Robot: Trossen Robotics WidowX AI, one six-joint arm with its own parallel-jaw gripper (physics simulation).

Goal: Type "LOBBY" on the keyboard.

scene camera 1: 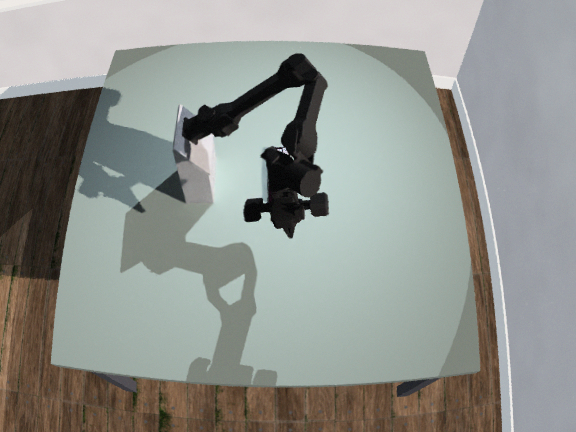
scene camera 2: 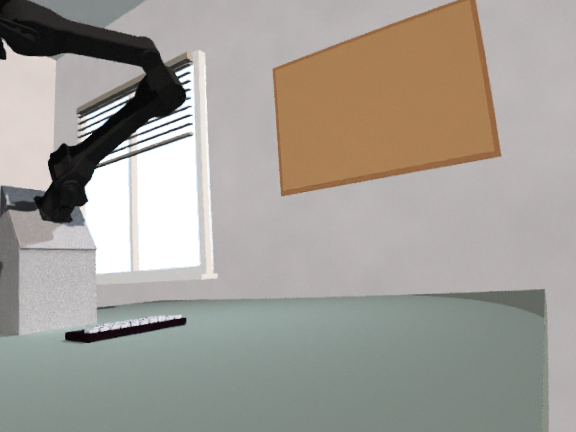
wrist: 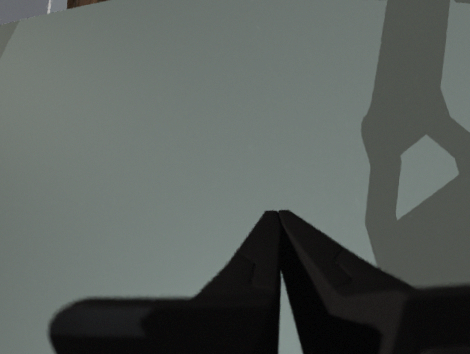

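Where they show: gripper, fingertip midpoint: (scene camera 1: 290,237) (wrist: 276,222); arm's base at its link origin: (scene camera 1: 190,131) (scene camera 2: 53,209).
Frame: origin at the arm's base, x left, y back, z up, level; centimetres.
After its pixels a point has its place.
Observation:
A dark keyboard with white keys (scene camera 2: 131,327) {x -3.1, y -28.2, z -23.2 cm} (scene camera 1: 283,150) {x 7.4, y -26.7, z -22.6 cm} lies on the table (scene camera 2: 350,370) {x -14.7, y -69.9, z -24.4 cm} (scene camera 1: 380,300) {x -43.0, y -51.4, z -24.4 cm} (wrist: 150,125) {x -47.1, y -43.2, z -24.4 cm}. In scene camera 1 the arm and gripper hide most of it, with a few white keys and a thin edge showing. Its letters cannot be read in these views. My gripper (scene camera 1: 290,234) {x -34.4, y -25.6, z 2.3 cm} (wrist: 276,222) {x -34.4, y -25.6, z 2.3 cm} is shut and empty, with its fingertips together. In scene camera 1 it hangs above the table, past the near end of the keyboard. In the wrist view the fingertips are over the table top, and the keyboard does not show there. Scene camera 2 does not show the gripper.
A grey block with a sloped top (scene camera 1: 198,185) {x -9.3, y -1.3, z -14.0 cm} (scene camera 2: 57,290) {x -2.1, y -5.2, z -16.8 cm} stands left of the keyboard and carries the arm's base. The arm arches over from it. The arm's shadow falls across the table. A window (scene camera 2: 167,210) and a brown board (scene camera 2: 385,105) are on the wall behind.

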